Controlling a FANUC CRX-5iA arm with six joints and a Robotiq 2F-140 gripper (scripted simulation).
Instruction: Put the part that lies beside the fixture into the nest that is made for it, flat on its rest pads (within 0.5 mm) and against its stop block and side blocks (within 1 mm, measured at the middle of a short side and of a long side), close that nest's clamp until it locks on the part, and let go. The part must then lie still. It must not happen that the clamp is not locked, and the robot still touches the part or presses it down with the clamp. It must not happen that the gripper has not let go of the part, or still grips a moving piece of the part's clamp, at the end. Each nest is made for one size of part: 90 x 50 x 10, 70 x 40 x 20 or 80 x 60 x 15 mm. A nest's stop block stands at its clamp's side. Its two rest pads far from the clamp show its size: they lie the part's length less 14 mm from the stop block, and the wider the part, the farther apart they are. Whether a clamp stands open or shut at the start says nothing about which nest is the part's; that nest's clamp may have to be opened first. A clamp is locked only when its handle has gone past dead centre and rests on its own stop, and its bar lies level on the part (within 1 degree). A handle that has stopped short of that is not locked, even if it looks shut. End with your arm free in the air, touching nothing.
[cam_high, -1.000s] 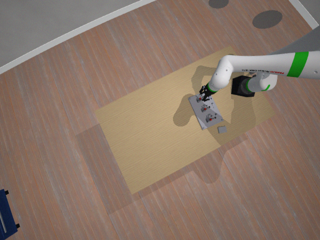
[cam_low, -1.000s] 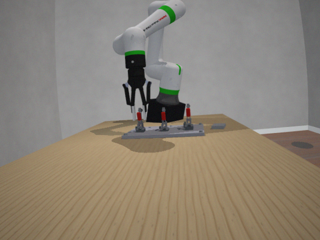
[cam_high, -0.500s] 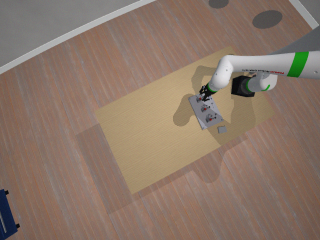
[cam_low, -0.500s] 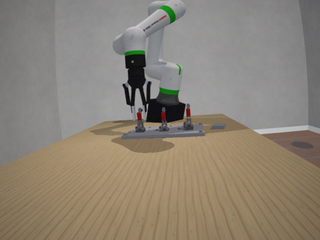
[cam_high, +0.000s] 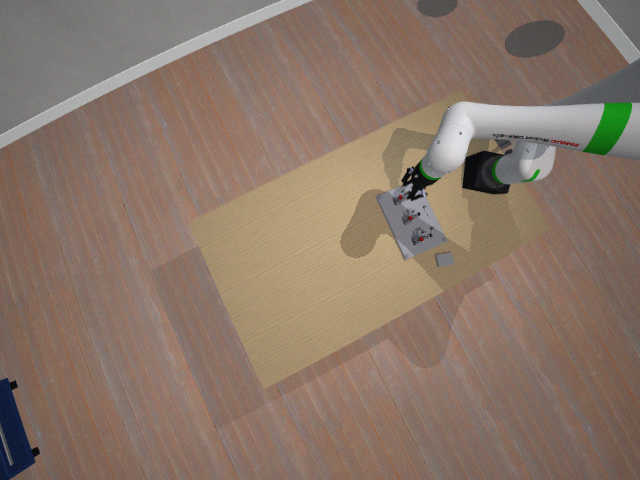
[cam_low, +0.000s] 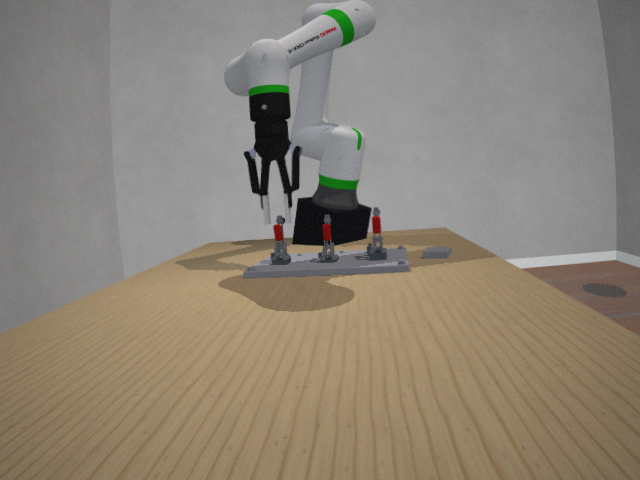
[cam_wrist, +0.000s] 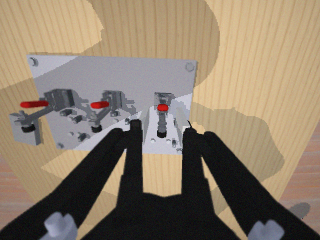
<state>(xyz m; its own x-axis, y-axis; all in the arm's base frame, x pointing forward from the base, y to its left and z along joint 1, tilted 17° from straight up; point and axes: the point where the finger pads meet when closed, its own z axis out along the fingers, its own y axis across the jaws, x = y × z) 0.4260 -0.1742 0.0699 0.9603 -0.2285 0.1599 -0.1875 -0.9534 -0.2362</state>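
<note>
Now: the part 37 cm to the left of my hand, 13 cm below it and 3 cm behind it. From my hand the other things lie so: grey fixture plate (13 cm below, 11 cm to the left, 1 cm behind).
</note>
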